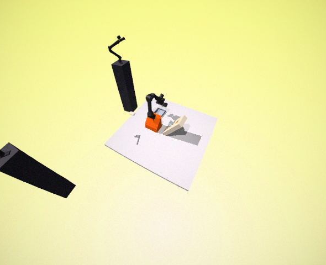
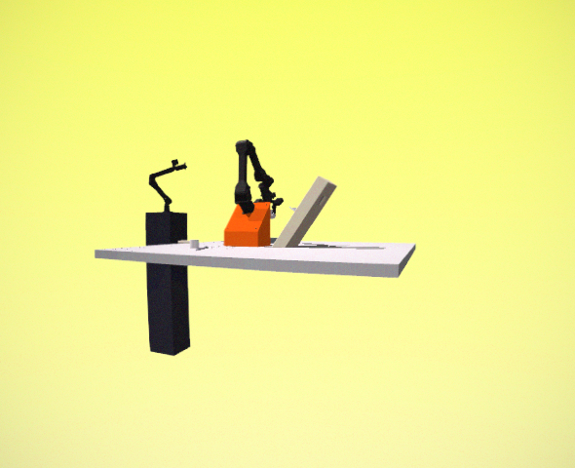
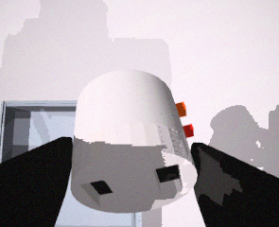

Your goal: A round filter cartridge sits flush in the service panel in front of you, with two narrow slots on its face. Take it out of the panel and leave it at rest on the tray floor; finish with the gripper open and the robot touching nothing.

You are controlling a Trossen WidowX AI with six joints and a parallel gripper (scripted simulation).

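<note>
Now: the grey square tray 170 mm below my gripper tip, 60 mm behind it and 10 mm to the right of it. Also, from my gripper tip: white round filter cartridge: right at my gripper tip; then beige service panel: 330 mm to the right, 310 mm ahead.
</note>
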